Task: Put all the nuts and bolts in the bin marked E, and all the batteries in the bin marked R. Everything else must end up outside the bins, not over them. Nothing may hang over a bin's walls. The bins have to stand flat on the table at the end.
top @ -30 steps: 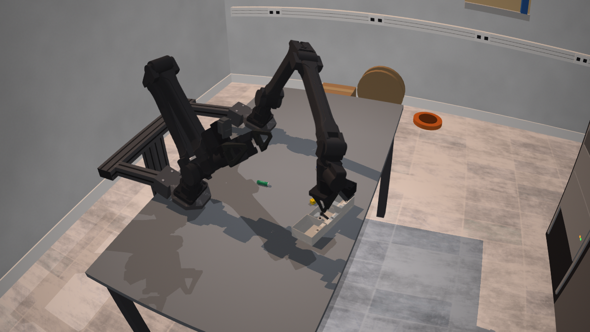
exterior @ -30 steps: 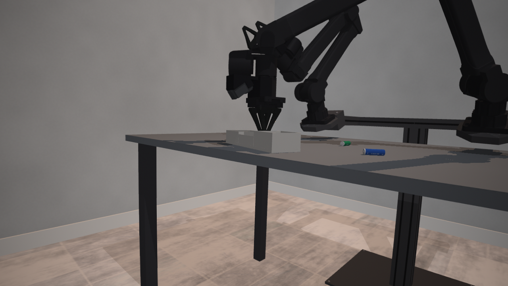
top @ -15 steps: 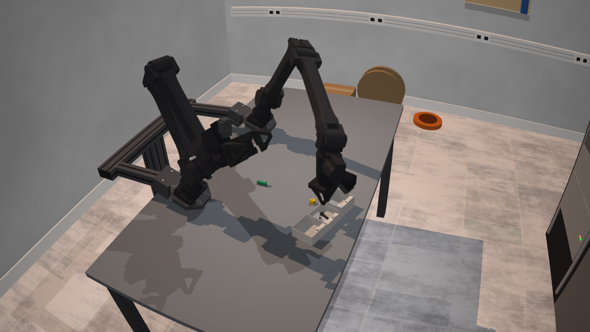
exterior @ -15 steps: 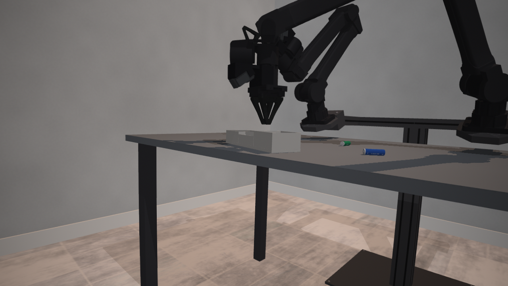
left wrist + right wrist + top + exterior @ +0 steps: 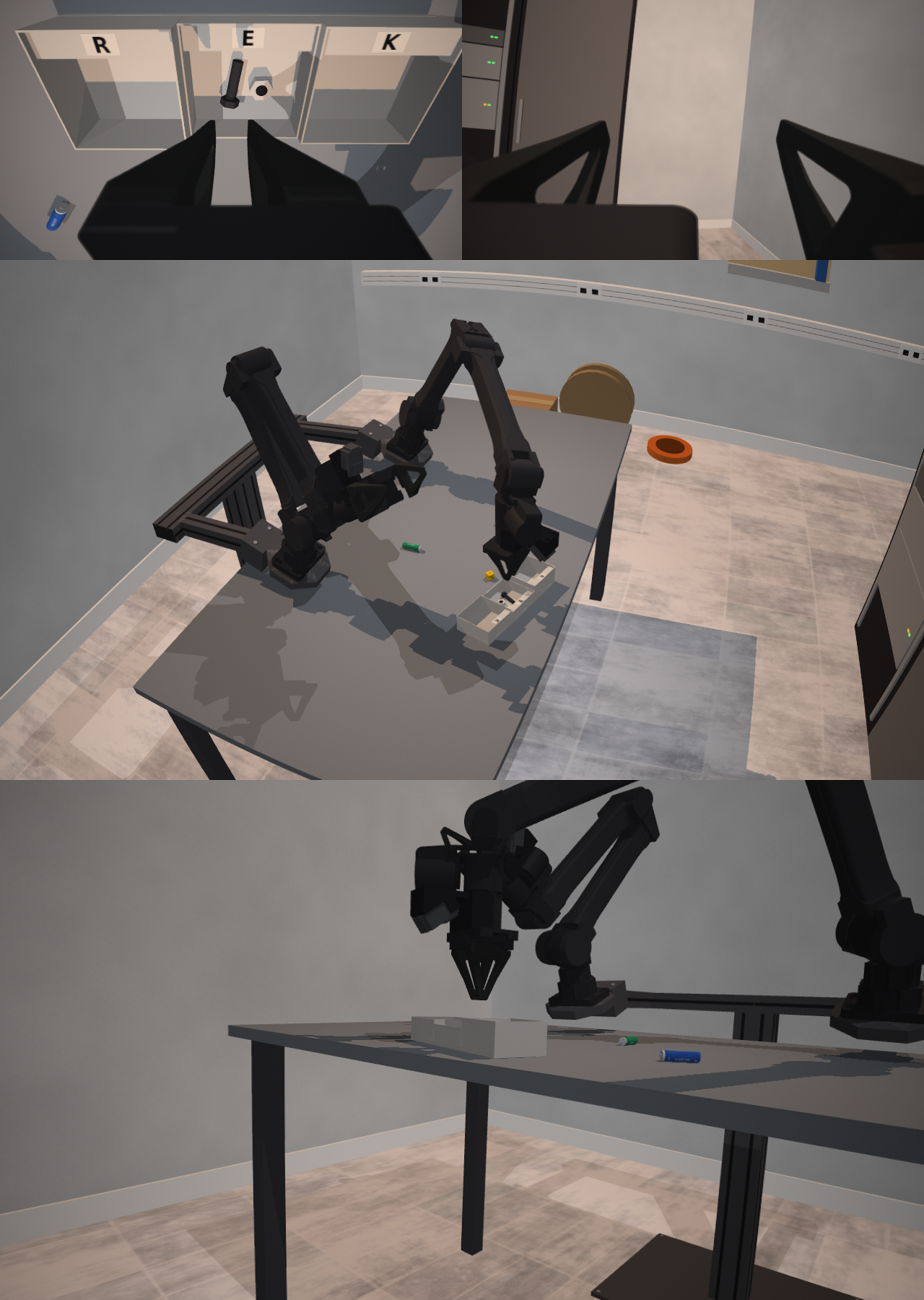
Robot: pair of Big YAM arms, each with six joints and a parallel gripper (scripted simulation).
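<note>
The bin row is 10 mm to the right of my left hand and 60 mm below it. The rest, counted from my left hand: hex nut (10 mm behind, 20 mm to the right, 70 mm below); yellow die (70 mm behind, 60 mm to the left, 70 mm below); black bolt (10 mm behind, 70 mm below).
</note>
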